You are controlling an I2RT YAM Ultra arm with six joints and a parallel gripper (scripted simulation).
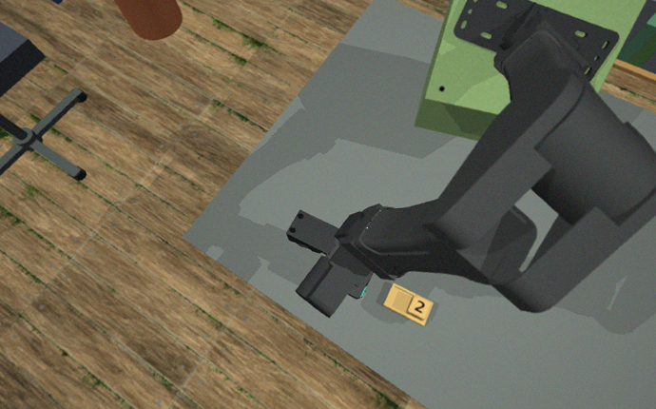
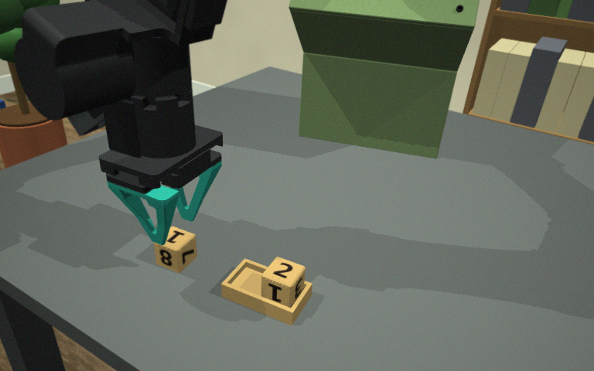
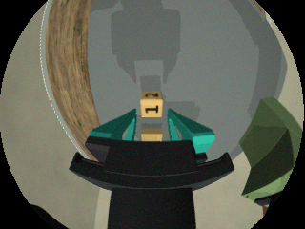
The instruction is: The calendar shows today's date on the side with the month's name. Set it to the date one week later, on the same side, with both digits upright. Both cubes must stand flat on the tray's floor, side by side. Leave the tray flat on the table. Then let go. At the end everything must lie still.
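Now: the tray 10 mm behind my hand, 110 mm to the left of it and 40 mm below it.
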